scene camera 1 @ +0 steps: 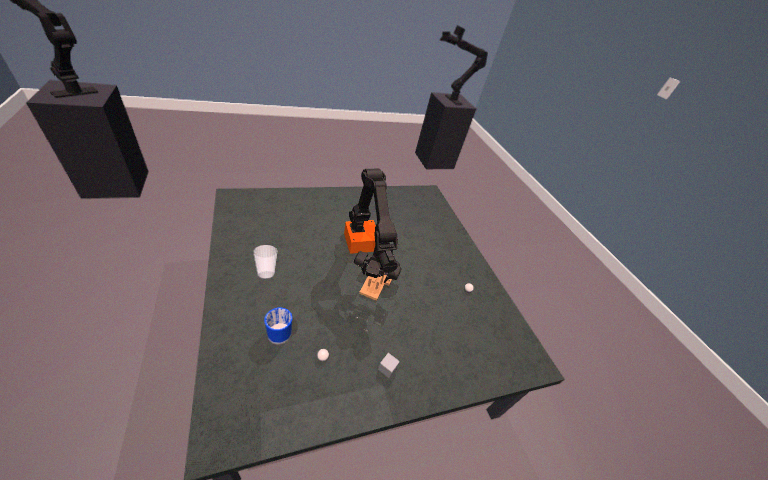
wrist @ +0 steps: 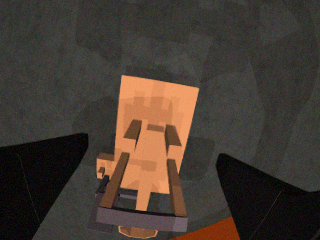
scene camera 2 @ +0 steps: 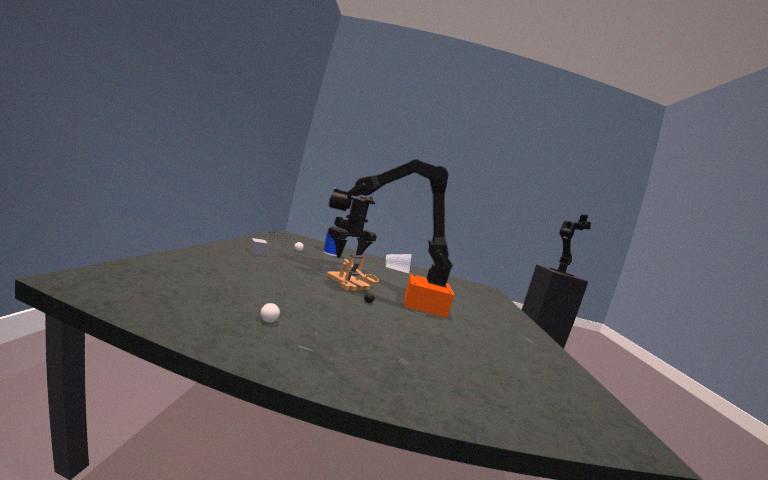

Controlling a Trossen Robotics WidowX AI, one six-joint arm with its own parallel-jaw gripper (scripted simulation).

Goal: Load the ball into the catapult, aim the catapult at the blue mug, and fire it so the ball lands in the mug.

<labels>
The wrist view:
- gripper
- wooden catapult
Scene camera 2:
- gripper
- wooden catapult
</labels>
